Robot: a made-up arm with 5 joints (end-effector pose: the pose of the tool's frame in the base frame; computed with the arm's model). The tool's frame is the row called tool. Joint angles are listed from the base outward.
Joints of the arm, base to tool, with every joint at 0 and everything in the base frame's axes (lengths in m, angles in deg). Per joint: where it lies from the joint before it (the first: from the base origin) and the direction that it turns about. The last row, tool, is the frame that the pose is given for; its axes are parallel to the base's.
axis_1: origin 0 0 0.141 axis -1 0 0
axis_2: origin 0.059 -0.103 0.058 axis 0 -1 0
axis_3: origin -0.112 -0.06 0.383 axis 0 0 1
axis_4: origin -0.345 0.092 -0.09 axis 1 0 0
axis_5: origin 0.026 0.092 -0.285 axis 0 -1 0
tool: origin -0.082 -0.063 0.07
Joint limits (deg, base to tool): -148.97..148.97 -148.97..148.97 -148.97..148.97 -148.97..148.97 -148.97..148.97
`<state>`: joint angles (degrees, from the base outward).
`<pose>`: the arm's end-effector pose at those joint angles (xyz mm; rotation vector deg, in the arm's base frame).
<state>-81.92 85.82 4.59 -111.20 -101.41</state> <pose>-309.5 206.4 -194.9 56.62 82.86 -85.80</pose>
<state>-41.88 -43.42 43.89 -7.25 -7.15</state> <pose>-216.3 -563.9 221.5 44.64 26.86 59.88</pose>
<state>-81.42 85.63 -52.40 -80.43 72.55</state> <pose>-190.0 474.6 84.9 -18.15 -26.90 -91.70</pose>
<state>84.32 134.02 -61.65 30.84 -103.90</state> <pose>-12.2 -21.8 -12.1 -33.94 4.66 69.04</pose>
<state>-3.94 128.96 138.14 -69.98 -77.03</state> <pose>-184.8 -288.1 161.2 -121.62 -103.92 -68.36</pose>
